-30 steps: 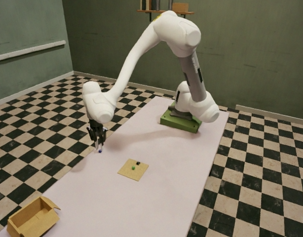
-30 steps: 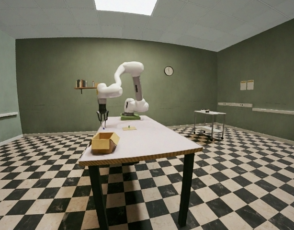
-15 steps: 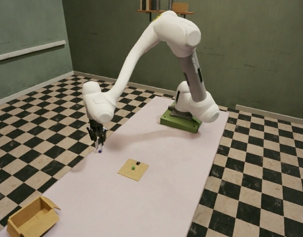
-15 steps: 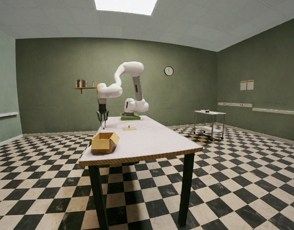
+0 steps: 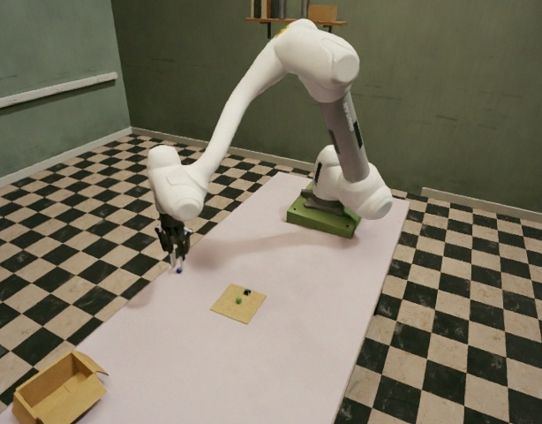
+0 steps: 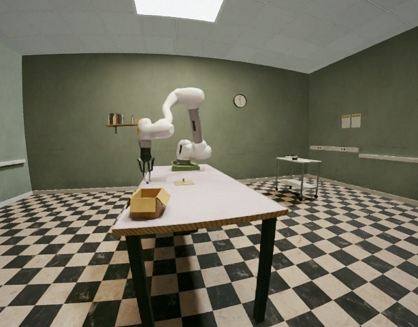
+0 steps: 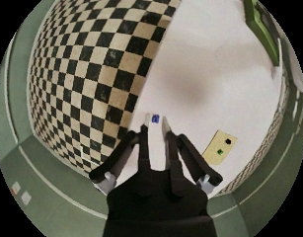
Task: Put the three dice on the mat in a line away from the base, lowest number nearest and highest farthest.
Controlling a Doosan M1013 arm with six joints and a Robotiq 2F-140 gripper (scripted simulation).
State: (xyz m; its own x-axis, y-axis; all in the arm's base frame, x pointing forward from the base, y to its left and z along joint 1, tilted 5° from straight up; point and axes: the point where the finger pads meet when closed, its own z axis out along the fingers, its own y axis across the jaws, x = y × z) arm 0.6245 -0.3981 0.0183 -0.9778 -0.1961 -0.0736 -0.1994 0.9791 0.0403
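My hand is 50 mm above the blue die. From my hand the other things lie so: green die (60 mm ahead, 270 mm to the left, 40 mm below); then black die (10 mm ahead, 280 mm to the left, 40 mm below); then yellow mat (60 mm ahead, 270 mm to the left, 50 mm below).
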